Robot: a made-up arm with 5 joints.
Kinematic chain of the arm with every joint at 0, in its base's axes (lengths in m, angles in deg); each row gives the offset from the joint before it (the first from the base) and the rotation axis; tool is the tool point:
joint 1: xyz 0 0 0.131 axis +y
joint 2: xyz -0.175 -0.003 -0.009 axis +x
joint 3: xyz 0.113 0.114 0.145 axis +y
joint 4: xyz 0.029 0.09 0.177 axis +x
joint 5: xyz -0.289 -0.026 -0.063 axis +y
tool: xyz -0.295 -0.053 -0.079
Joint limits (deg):
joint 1: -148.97..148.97
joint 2: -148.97..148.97
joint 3: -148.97..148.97
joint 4: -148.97..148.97
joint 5: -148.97..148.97
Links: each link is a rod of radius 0.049 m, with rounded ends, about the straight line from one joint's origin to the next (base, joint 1, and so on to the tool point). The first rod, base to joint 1, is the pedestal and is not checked.
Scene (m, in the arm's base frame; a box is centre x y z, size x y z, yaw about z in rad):
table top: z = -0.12
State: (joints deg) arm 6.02 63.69 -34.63 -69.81 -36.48
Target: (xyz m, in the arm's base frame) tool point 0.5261 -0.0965 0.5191
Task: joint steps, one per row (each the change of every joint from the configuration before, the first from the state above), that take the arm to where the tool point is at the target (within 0.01 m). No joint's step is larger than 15 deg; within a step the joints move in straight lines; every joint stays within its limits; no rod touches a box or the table.
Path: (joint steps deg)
1: 14.31 -13.07 11.10 -7.43 -4.14
2: 14.30 -13.08 11.10 -7.43 -4.14
3: 14.31 -13.07 11.10 -7.43 -4.14
4: 14.30 -13.08 11.11 -7.43 -4.14
5: 14.31 -13.07 11.10 -7.43 -4.13

